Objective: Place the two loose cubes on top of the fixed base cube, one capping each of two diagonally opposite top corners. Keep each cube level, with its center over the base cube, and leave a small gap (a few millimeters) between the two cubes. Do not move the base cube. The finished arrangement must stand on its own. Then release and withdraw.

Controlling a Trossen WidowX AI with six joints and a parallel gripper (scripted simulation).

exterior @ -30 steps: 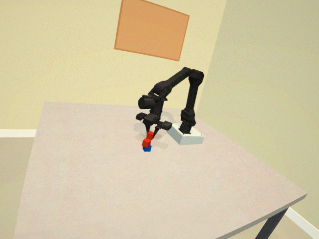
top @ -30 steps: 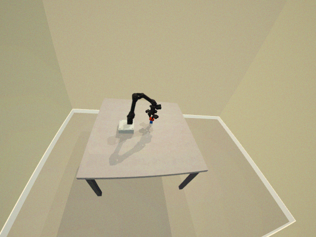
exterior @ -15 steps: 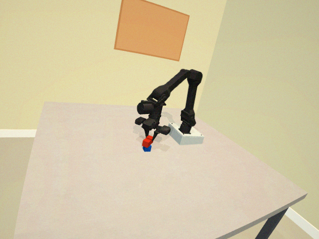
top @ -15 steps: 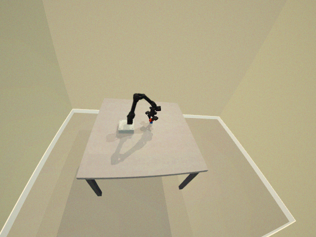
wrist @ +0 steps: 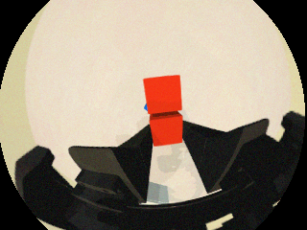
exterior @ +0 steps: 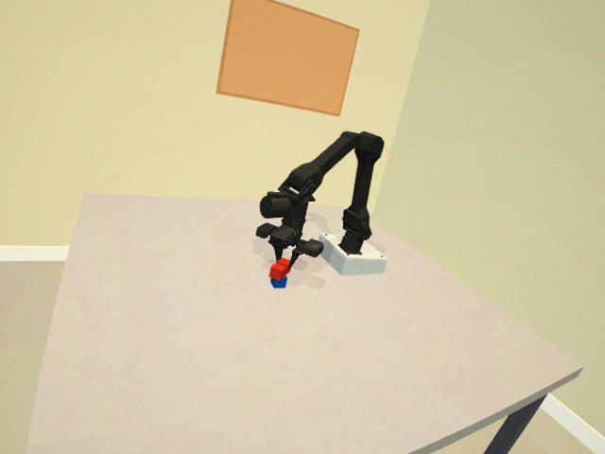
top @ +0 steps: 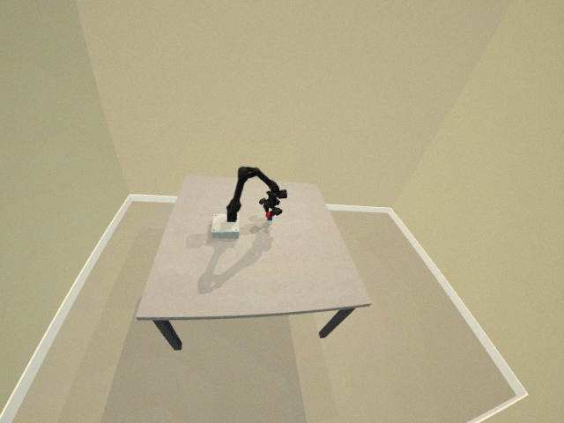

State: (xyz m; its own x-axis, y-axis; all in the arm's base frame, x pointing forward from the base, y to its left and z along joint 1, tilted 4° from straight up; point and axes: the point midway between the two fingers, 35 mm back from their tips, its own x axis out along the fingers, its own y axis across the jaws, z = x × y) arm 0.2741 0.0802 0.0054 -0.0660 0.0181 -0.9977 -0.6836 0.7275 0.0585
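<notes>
Right now the blue cube is 40 mm below my gripper tip, 10 mm to the left of it and 10 mm ahead of it.
</notes>
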